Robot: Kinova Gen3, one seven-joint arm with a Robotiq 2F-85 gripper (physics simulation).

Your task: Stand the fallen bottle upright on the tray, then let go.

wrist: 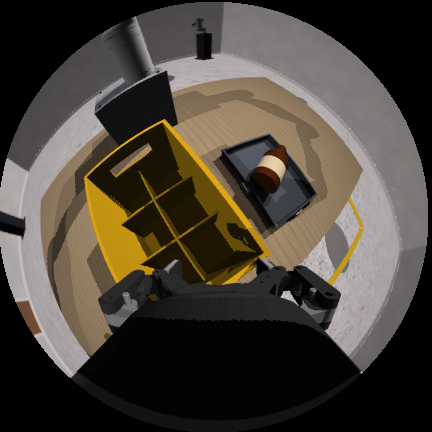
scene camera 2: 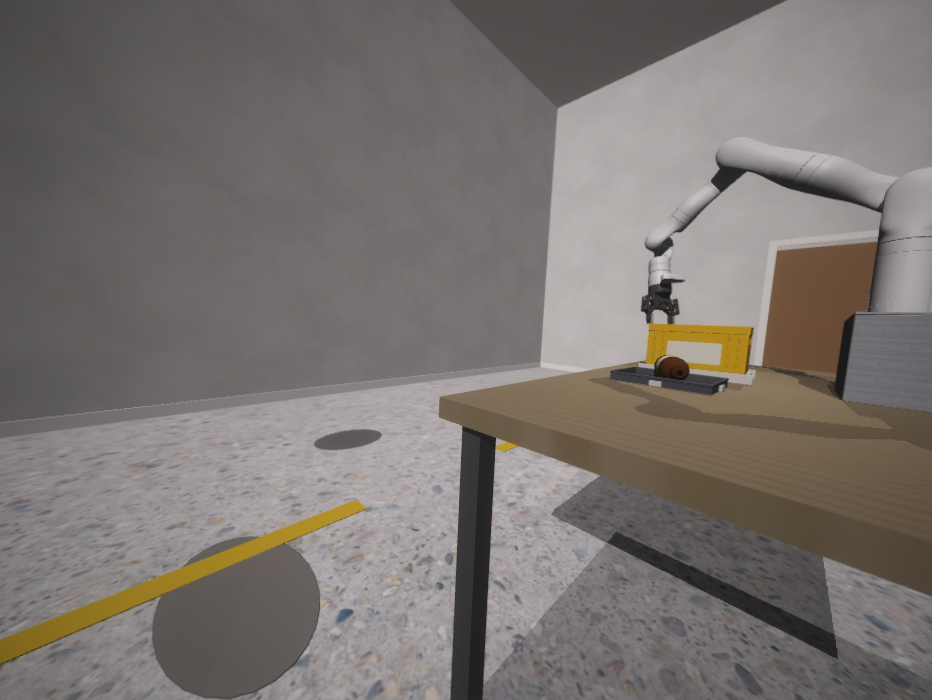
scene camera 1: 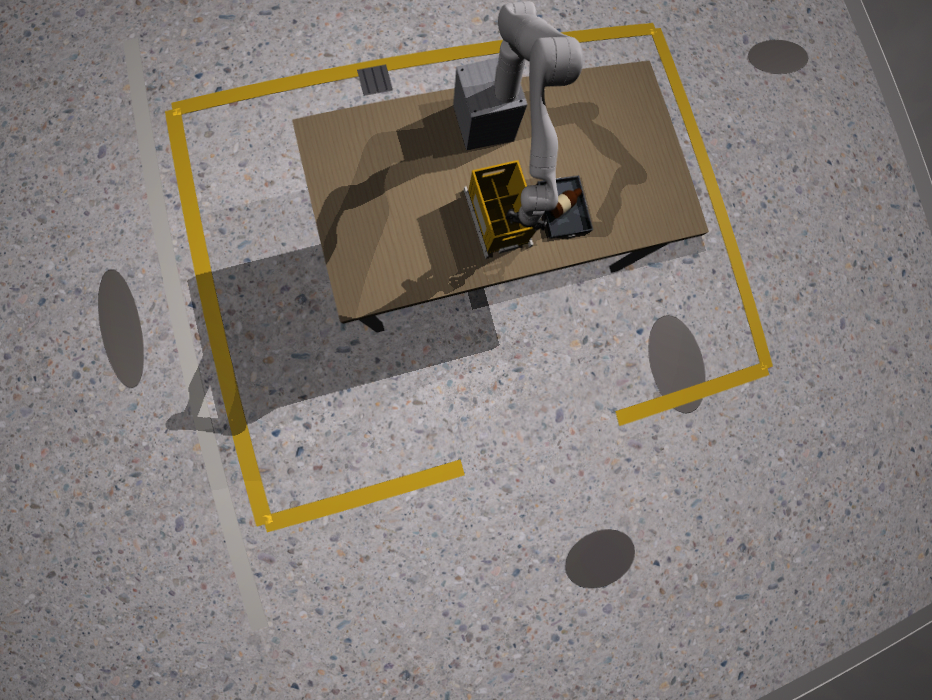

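Seen in the pictures: gripper, fingertip midpoint: point(wrist: 218, 267); arm's base at its link origin: point(wrist: 139, 75) point(scene camera 2: 898, 315) point(scene camera 1: 506, 91).
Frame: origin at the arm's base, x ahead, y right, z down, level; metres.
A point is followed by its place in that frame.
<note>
The brown bottle point(scene camera 1: 564, 204) @(y -0.072, x 0.453, z 0.137 m) point(scene camera 2: 672, 366) @(y -0.161, x 0.433, z 0.158 m) point(wrist: 270, 169) @(y -0.053, x 0.440, z 0.134 m) with a cream label lies on its side on the dark tray. The tray point(scene camera 1: 588, 216) @(y -0.181, x 0.527, z 0.194 m) point(scene camera 2: 704, 386) @(y -0.224, x 0.361, z 0.195 m) point(wrist: 296, 211) @(y -0.060, x 0.563, z 0.188 m) lies on the table beside the yellow crate. In the wrist view the bottle's neck points up and to the right, and its base is nearer my gripper. My gripper point(scene camera 2: 660, 319) @(y 0.169, x 0.487, z 0.042 m) point(wrist: 218, 267) @(y 0.169, x 0.487, z 0.042 m) is open and empty. It points down above the front end of the crate, to one side of the tray and higher than the bottle. In scene camera 1 the arm hides the fingertips in part.
The yellow crate point(scene camera 1: 498, 247) @(y 0.255, x 0.496, z 0.167 m) point(scene camera 2: 700, 330) @(y 0.090, x 0.370, z 0.055 m) point(wrist: 106, 235) @(y 0.268, x 0.347, z 0.057 m) with dividers stands right next to the tray, its walls higher than the tray's rim. The grey robot base block point(scene camera 1: 493, 124) @(y 0.071, x 0.057, z 0.077 m) point(scene camera 2: 889, 357) @(y -0.060, x 0.023, z 0.099 m) point(wrist: 145, 107) @(y 0.037, x 0.064, z 0.092 m) stands on the table point(scene camera 1: 376, 248) @(y 0.699, x 0.277, z 0.213 m) point(scene camera 2: 678, 444) @(y -0.708, x 0.410, z 0.213 m) behind the crate. The table's front edge is near the tray.
</note>
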